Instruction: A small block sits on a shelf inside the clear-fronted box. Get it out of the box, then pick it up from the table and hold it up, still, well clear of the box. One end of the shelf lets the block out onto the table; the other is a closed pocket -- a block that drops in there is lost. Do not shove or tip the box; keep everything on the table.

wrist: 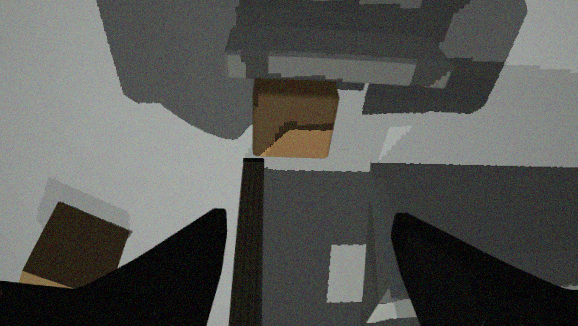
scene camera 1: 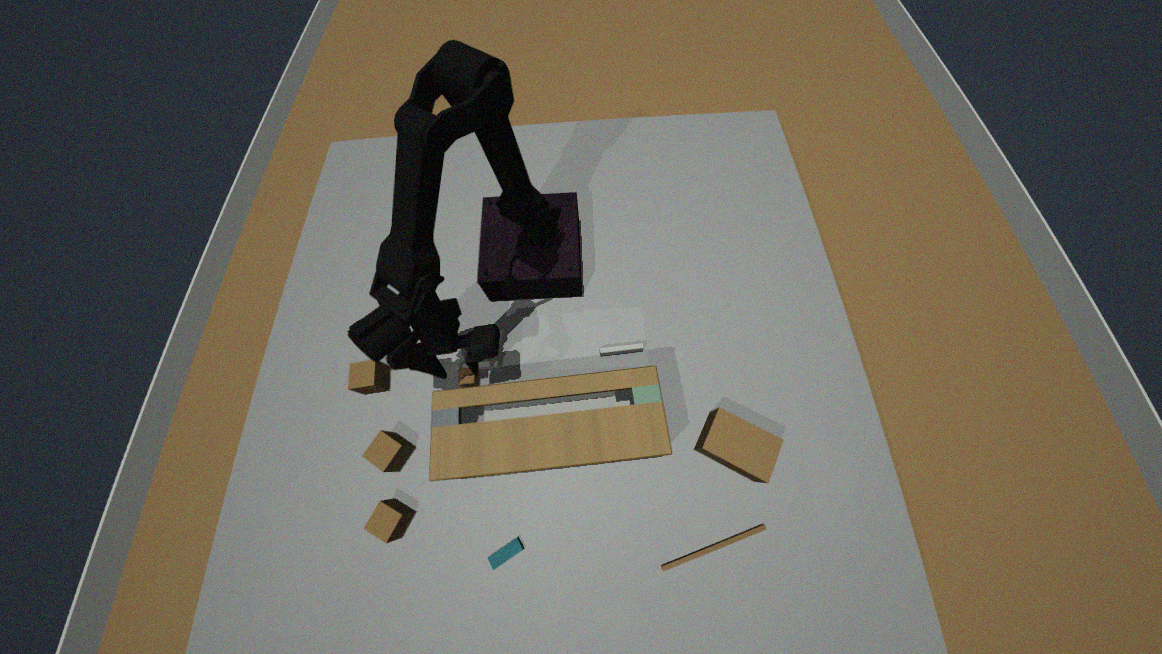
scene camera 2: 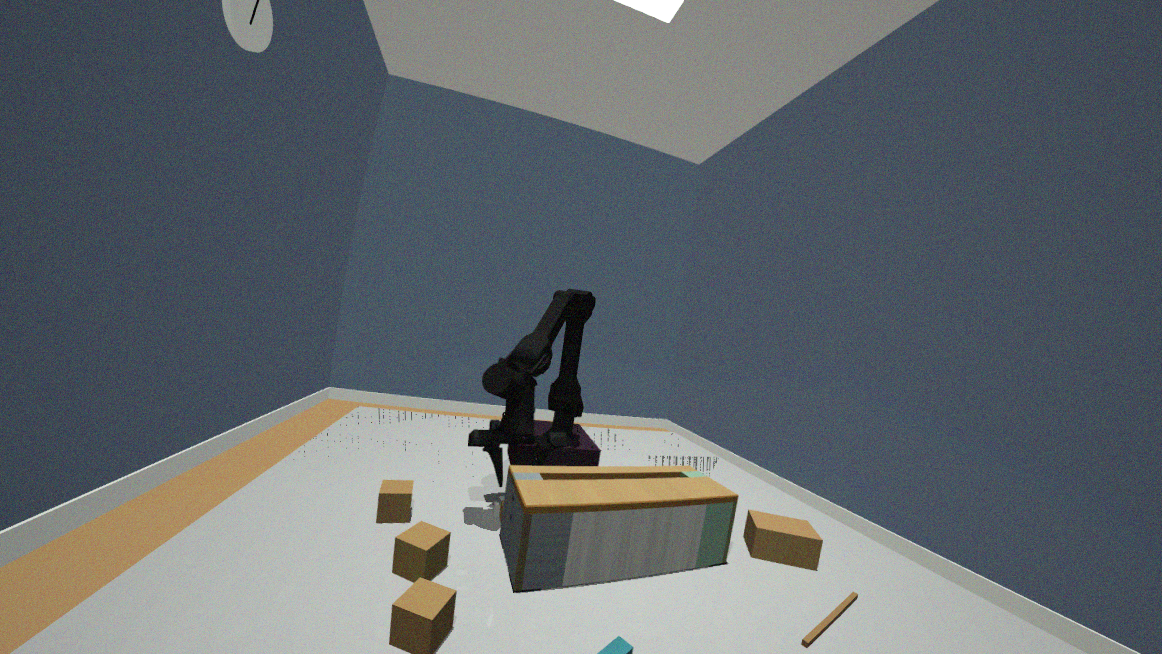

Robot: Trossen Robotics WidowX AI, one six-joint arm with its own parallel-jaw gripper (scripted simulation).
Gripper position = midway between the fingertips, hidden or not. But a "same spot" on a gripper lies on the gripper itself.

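The gripper is visible in the wrist view (311, 223), in scene camera 1 and in scene camera 2. For the gripper, (scene camera 2: 494, 450) and (scene camera 1: 417, 370) are the same spot. A wooden box is visible in the wrist view, in scene camera 1 and in scene camera 2 (584, 524). For the wooden box, (wrist: 313, 234) and (scene camera 1: 474, 413) are the same spot.
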